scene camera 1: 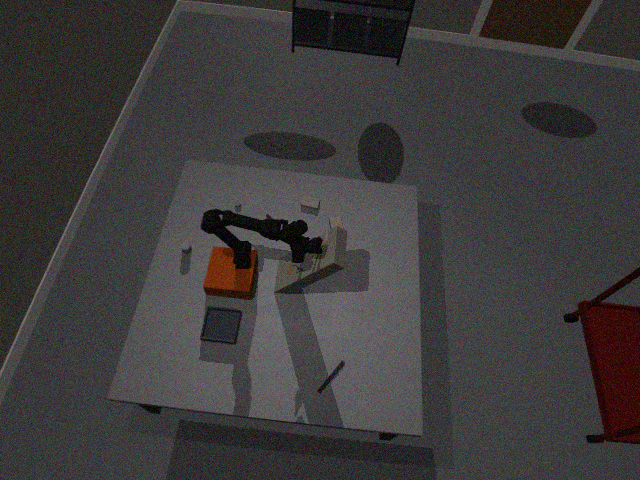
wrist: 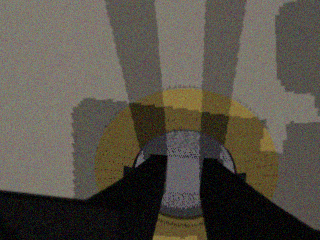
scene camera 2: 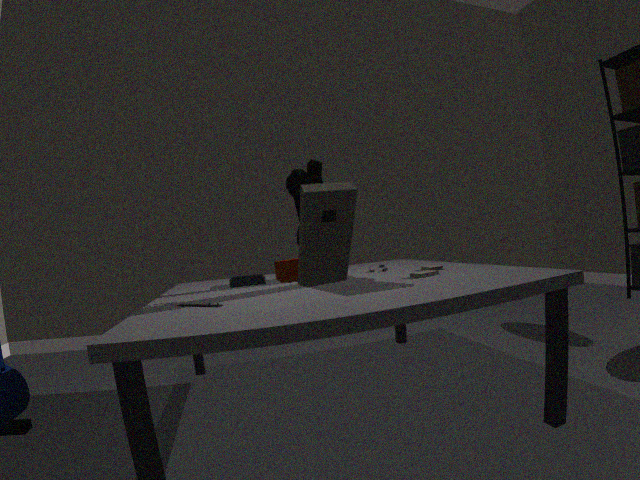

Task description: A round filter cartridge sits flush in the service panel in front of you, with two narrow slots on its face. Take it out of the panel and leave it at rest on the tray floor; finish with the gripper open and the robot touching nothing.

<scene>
I see my gripper, a round filter cartridge, a beige service panel and a dark tray.
</scene>
